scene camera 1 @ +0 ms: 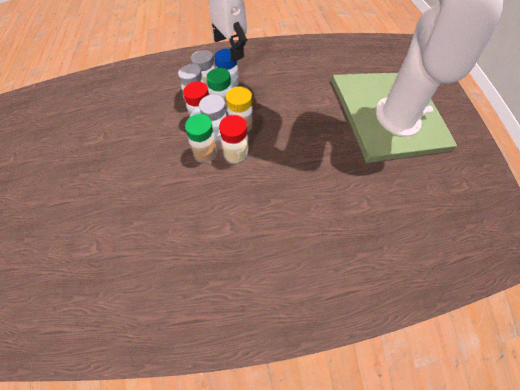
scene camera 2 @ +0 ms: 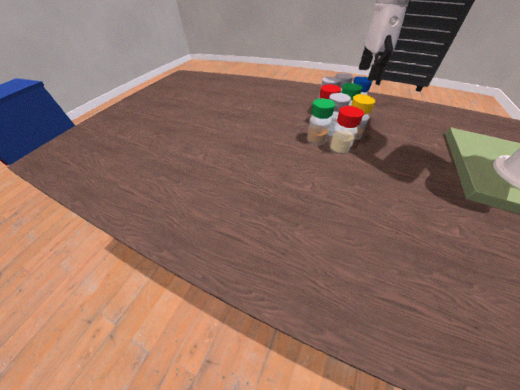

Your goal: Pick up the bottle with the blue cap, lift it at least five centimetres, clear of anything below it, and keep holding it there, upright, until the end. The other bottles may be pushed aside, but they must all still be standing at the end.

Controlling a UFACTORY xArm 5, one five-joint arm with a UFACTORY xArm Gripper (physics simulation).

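Frame: origin at the arm's base, x right, y down, z ahead, level; millimetres.
Where they show: gripper, fingertip midpoint: (scene camera 1: 228, 49) (scene camera 2: 367, 74); arm's base, link origin: (scene camera 1: 398, 117).
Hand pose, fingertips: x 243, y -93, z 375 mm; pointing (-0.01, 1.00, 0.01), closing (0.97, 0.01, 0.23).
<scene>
Each offset is from my fingertips to the top centre of the thing.
The bottle with the blue cap @[dy +13, dx -4, dz +9 mm] (scene camera 1: 226, 59) (scene camera 2: 362, 84) stands upright at the back right corner of a tight group of bottles. Its lower part is partly hidden behind the dark green cap. My gripper (scene camera 1: 228, 46) (scene camera 2: 372, 72) is open and empty. In the scene camera 1 view one finger overlaps the right edge of the blue cap; in the scene camera 2 view the fingers are above and a little right of it. The exact height of the fingers over the cap is hard to tell.
The dark green-capped bottle @[dy +13, dx -73, dz +42 mm] (scene camera 1: 219, 80) (scene camera 2: 352, 91) stands in front of the blue one, and a grey-capped bottle @[dy +13, dx +11, dz +66 mm] (scene camera 1: 202, 60) to its left. Yellow @[dy +13, dx -151, dz +14 mm] (scene camera 1: 239, 99), red @[dy +13, dx -228, dz +46 mm] (scene camera 1: 233, 129) and other bottles stand nearer. The arm's base is on a green block (scene camera 1: 415, 150) at the right.
</scene>
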